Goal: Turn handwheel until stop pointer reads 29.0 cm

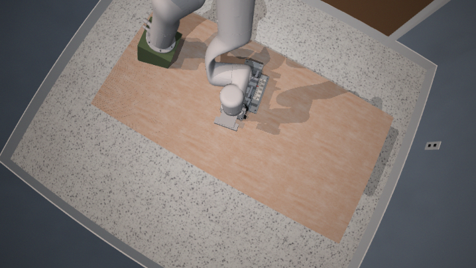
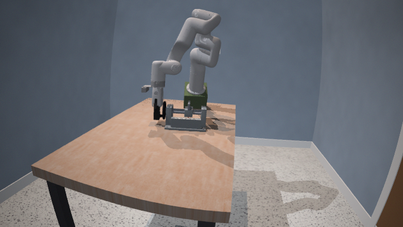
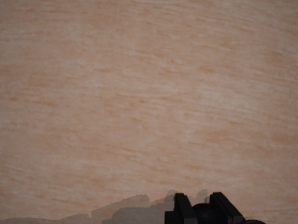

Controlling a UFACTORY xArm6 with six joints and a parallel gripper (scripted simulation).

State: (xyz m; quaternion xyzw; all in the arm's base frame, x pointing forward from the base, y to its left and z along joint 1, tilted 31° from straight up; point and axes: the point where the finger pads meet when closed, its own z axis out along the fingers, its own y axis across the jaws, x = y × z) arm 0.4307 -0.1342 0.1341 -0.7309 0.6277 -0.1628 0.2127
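Now: hand 1 cm past the stop carriage, 17 cm to the right of it and 5 cm below it. The rest, counted from my hand: black handwheel 2 cm to the left, 1 cm above; then crank handle 1 cm to the left.
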